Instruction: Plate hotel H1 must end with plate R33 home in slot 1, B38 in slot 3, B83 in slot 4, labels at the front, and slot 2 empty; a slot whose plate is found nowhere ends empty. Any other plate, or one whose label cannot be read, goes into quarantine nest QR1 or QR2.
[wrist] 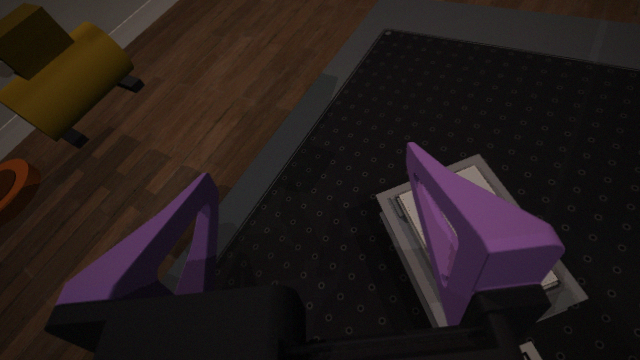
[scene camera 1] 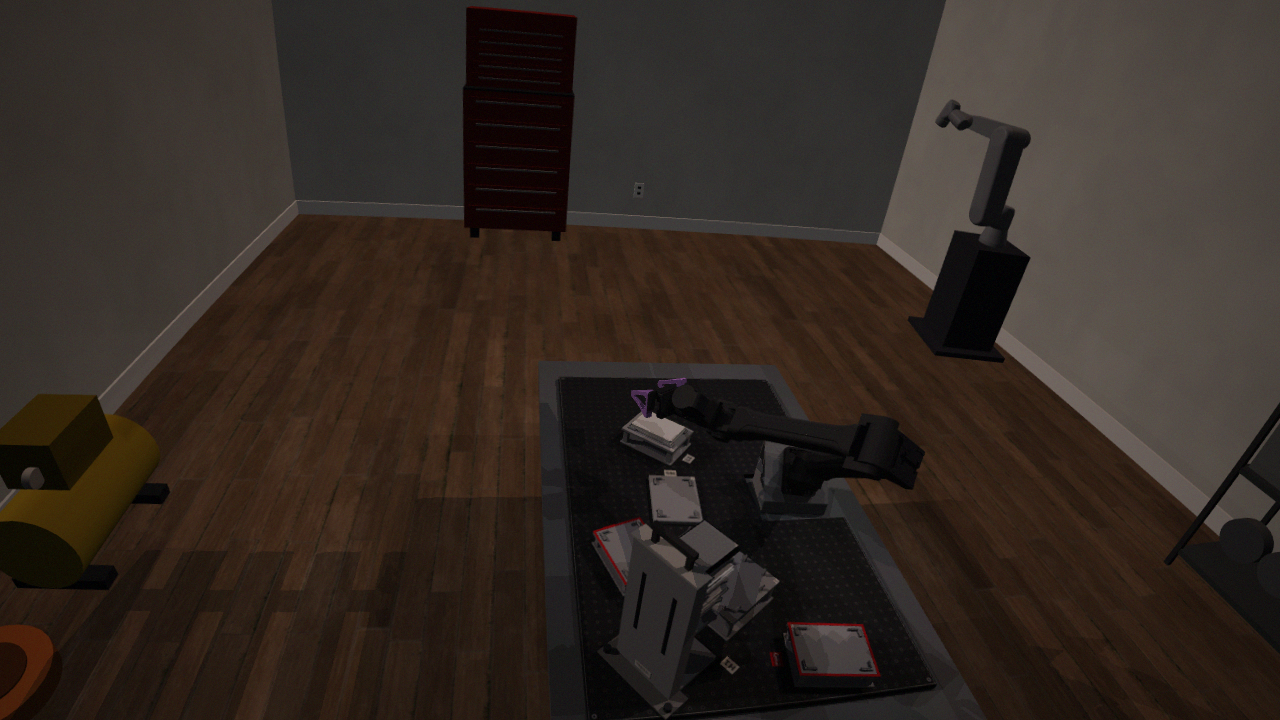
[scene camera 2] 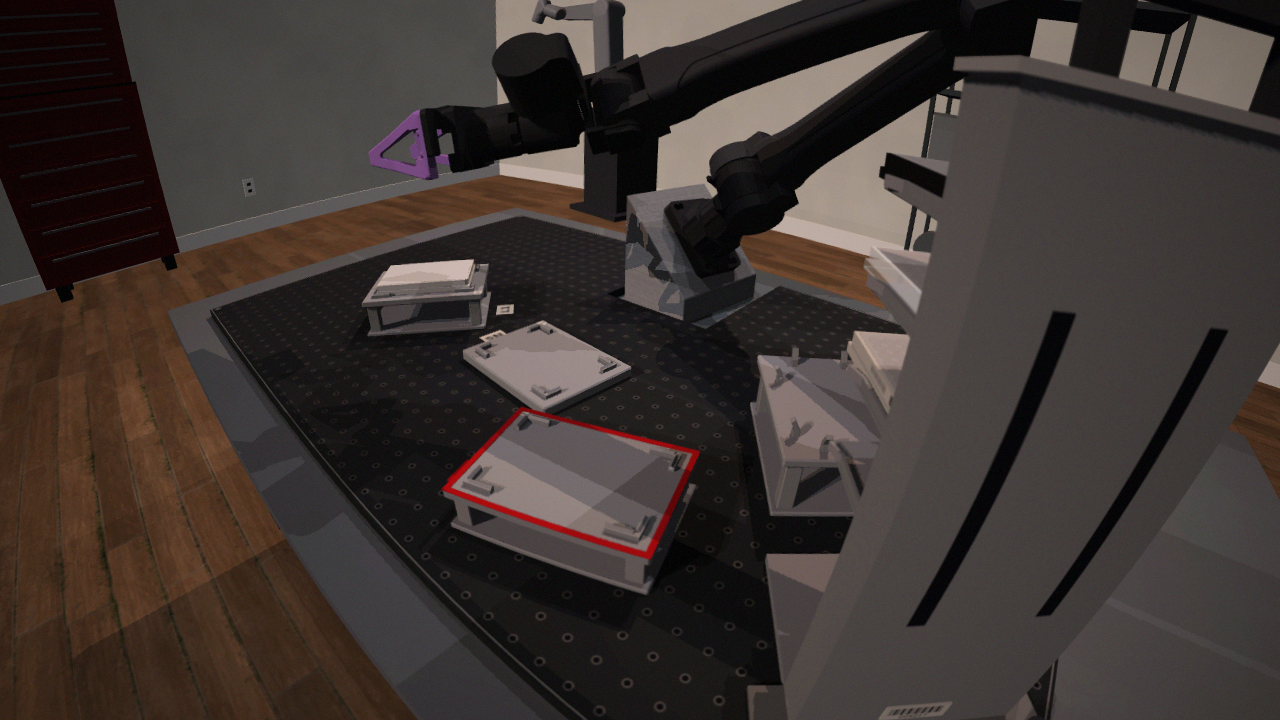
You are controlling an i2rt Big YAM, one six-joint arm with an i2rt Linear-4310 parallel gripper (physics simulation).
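Frame: origin at the arm's base, x ahead, y left, z up, level; millimetres.
Seen in the pictures: gripper, fingertip midpoint: (wrist: pixel 307 167) (scene camera 1: pixel 645 388) (scene camera 2: pixel 391 155); arm's base, link origin: (scene camera 1: pixel 798 471) (scene camera 2: pixel 699 238).
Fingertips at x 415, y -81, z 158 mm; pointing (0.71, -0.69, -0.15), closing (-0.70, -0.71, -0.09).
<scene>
Offsets run from my fingertips to a thing's top centre.
My gripper (scene camera 1: pixel 646 387) (scene camera 2: pixel 384 154) (wrist: pixel 307 167) is open and empty, high above the far end of the mat. A white plate @(dx -58, dy -90, dz -176 mm) (scene camera 1: pixel 660 428) (scene camera 2: pixel 427 275) (wrist: pixel 474 176) lies on a grey raised stand (scene camera 2: pixel 371 298) (wrist: pixel 390 199); in the wrist view my right finger covers part of it. No plate label is readable. Plate hotel H1 (scene camera 1: pixel 655 617) (scene camera 2: pixel 1109 385) stands at the near end, its back panel towards the cameras; pale plate-like edges show beside it, but its slots cannot be told apart. Two red-edged nests, one @(dx +4, dy +343, dz -194 mm) (scene camera 1: pixel 613 544) (scene camera 2: pixel 572 483) left of the hotel and one @(dx -395, dy +570, dz -194 mm) (scene camera 1: pixel 832 649) at the near right, show bare tops.
A low grey nest @(dx -102, dy +137, dz -222 mm) (scene camera 1: pixel 674 498) (scene camera 2: pixel 546 365) with corner guides lies mid-mat. Another raised stand (scene camera 1: pixel 756 598) (scene camera 2: pixel 810 420) with upright pegs is beside the hotel, partly hidden. The arm's pale base block (scene camera 1: pixel 768 474) (scene camera 2: pixel 662 286) stands at the mat's right side. Small tags lie near the stands.
</scene>
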